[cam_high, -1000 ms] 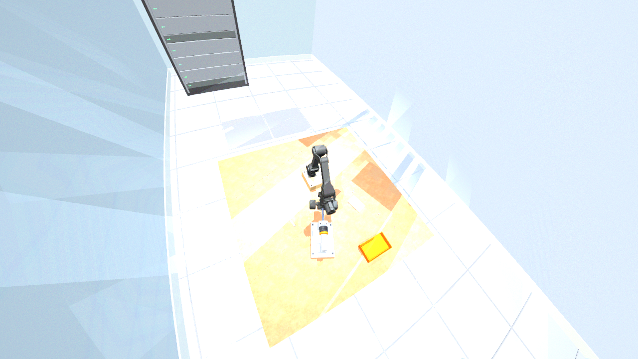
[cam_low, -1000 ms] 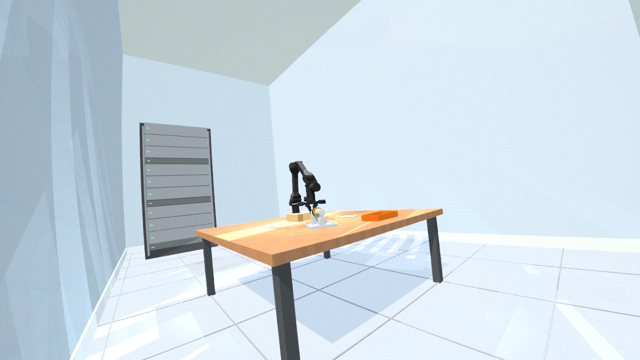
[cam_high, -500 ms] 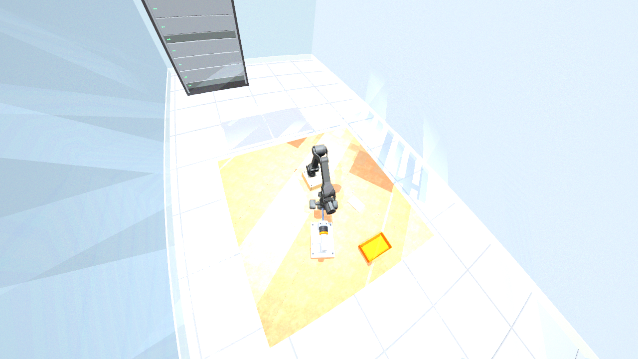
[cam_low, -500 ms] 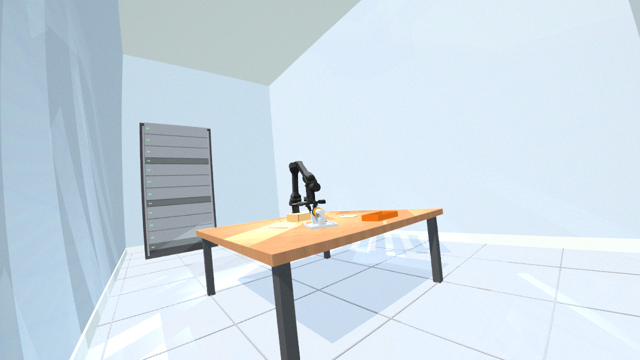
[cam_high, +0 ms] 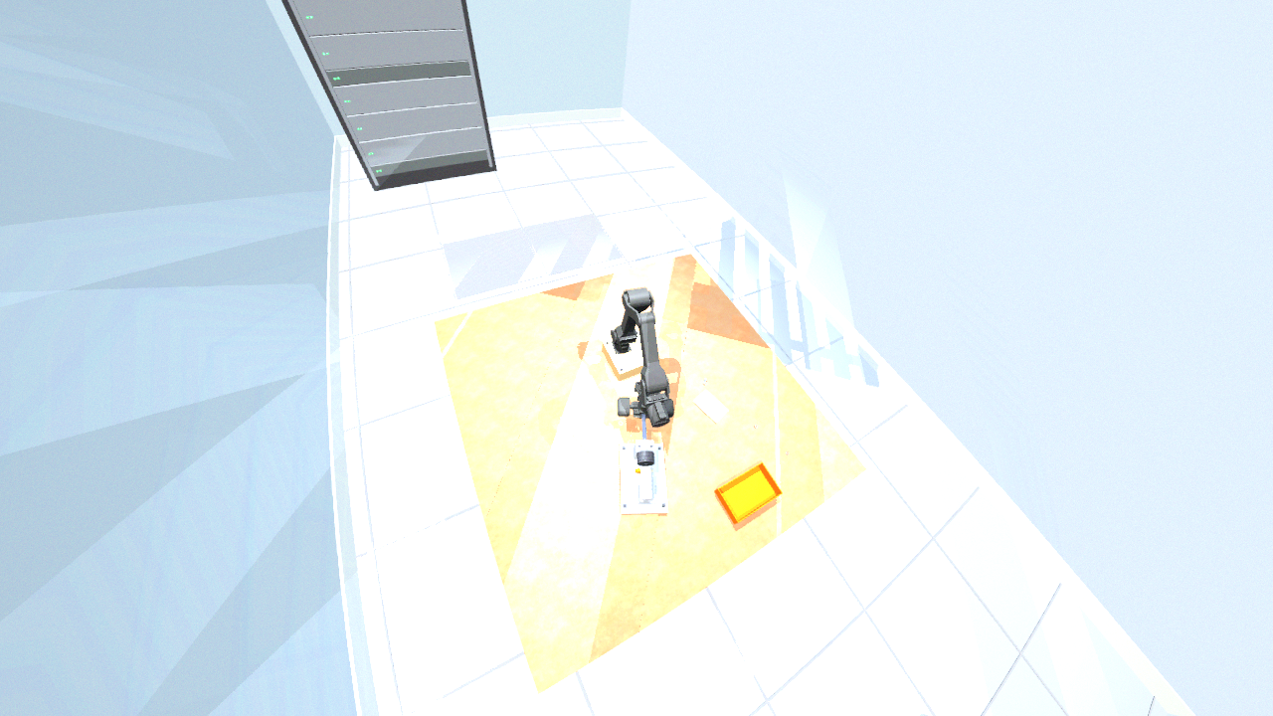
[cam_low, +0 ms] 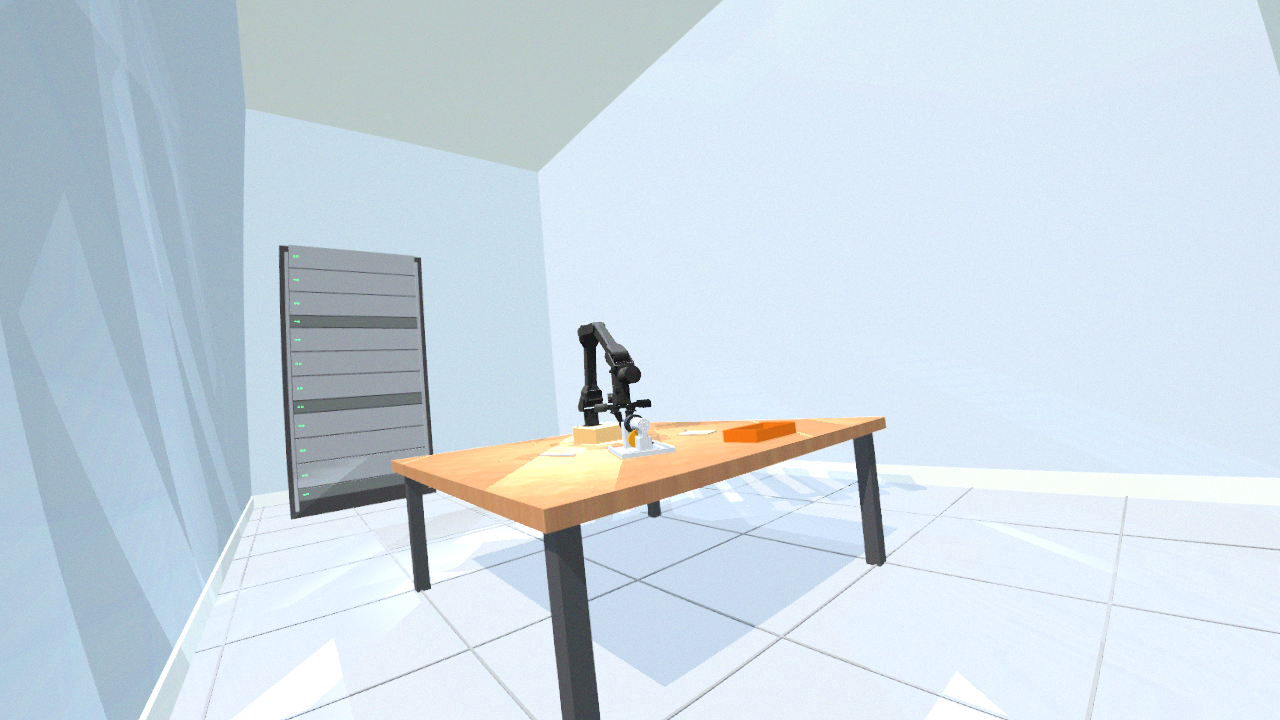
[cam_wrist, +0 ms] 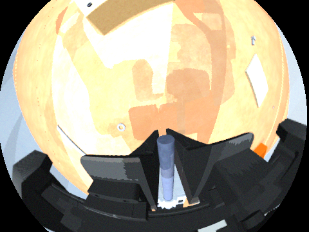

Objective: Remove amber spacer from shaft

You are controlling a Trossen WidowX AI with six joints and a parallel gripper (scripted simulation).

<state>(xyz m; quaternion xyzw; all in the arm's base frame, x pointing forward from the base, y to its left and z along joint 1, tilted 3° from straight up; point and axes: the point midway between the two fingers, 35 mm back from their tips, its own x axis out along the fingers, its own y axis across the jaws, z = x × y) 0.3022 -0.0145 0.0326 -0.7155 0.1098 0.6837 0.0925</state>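
My gripper tip is 8 cm short of the grey-blue shaft, 2 cm to the left of it and 3 cm below it. From my gripper tip the other things lie so: amber spacer: 18 cm ahead, 5 cm to the right, 1 cm above; orange tray: 35 cm ahead, 27 cm to the left, 4 cm below; white fixture: 20 cm ahead, 6 cm to the right.
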